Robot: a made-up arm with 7 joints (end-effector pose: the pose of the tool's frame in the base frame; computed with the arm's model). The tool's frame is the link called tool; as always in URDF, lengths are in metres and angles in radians. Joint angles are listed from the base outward.
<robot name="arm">
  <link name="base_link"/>
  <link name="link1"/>
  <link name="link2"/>
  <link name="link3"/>
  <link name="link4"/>
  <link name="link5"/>
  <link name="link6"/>
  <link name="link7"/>
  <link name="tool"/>
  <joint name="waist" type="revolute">
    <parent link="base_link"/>
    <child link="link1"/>
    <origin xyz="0 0 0.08"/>
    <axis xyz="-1 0 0"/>
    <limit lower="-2.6" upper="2.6" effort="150" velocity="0.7"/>
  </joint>
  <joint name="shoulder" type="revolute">
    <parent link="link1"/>
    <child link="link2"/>
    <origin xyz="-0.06 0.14 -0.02"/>
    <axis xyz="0 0 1"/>
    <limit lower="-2.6" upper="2.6" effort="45" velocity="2.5"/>
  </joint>
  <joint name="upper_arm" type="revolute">
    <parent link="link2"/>
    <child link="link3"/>
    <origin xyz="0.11 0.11 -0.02"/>
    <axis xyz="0 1 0"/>
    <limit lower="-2.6" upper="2.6" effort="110" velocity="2.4"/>
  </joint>
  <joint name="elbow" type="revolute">
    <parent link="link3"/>
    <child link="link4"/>
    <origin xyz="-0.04 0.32 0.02"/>
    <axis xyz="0 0 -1"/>
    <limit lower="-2.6" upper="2.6" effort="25" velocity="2.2"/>
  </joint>
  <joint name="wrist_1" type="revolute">
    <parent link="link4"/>
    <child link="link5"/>
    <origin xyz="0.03 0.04 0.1"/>
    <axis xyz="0 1 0"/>
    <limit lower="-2.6" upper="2.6" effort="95" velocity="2.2"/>
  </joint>
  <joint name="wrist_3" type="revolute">
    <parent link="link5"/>
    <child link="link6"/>
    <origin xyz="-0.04 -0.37 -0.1"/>
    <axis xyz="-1 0 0"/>
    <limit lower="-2.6" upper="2.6" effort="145" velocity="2.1"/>
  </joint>
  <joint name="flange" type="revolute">
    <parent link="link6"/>
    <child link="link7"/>
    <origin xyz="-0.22 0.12 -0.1"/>
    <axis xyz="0 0 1"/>
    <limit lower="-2.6" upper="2.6" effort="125" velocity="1.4"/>
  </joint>
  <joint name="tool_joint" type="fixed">
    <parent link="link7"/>
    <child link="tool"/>
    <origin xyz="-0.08 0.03 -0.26"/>
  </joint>
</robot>
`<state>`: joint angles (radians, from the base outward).
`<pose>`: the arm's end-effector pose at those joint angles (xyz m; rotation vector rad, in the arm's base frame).
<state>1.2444 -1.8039 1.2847 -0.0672 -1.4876 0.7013 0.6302</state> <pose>-0.0832 -0.4452 -0.2415 -1.4704 -0.2641 -1.4324</pose>
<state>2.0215 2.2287 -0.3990 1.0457 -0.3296 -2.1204 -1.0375</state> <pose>-0.3907 0.2938 0.4651 0.0746 1.3741 -1.1754</pose>
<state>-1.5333 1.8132 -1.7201 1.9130 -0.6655 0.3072 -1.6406</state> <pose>-0.5456 0.3281 0.6740 -1.5458 -2.6190 0.7552</pose>
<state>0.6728 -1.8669 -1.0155 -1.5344 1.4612 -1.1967 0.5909</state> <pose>0.3062 0.3551 -0.0480 -0.1840 0.1091 -1.1296</pose>
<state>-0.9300 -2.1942 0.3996 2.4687 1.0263 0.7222 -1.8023</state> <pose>0.6914 -0.3669 -0.4687 0.2561 -0.8747 -0.4633</pose>
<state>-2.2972 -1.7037 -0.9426 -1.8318 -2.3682 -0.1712 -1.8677</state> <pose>0.8631 -0.1623 0.1769 -2.2606 0.4591 1.3236</pose>
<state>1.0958 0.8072 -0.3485 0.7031 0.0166 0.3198 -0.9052</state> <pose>-0.4521 -0.3293 -0.4506 -0.9836 -0.6932 -0.5983</pose>
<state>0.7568 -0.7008 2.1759 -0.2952 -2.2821 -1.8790 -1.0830</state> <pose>0.1329 0.4065 -0.2152 1.6189 -0.1966 -0.8885</pose>
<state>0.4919 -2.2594 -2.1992 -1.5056 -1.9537 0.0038 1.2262</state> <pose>0.7329 -0.3086 0.4512 1.7616 -1.0832 -2.0238</pose>
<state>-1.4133 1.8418 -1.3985 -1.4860 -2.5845 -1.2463 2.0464</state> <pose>-0.7913 0.0326 -0.0265 0.7601 -0.7275 1.6963</pose>
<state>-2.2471 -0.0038 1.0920 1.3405 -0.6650 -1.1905 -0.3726</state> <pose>-0.0728 -0.4075 0.7315 1.9829 1.3025 -0.8516</pose>
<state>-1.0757 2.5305 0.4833 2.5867 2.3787 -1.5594 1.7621</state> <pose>-0.3349 -0.3383 0.2121 2.3983 0.2242 -0.2182</pose>
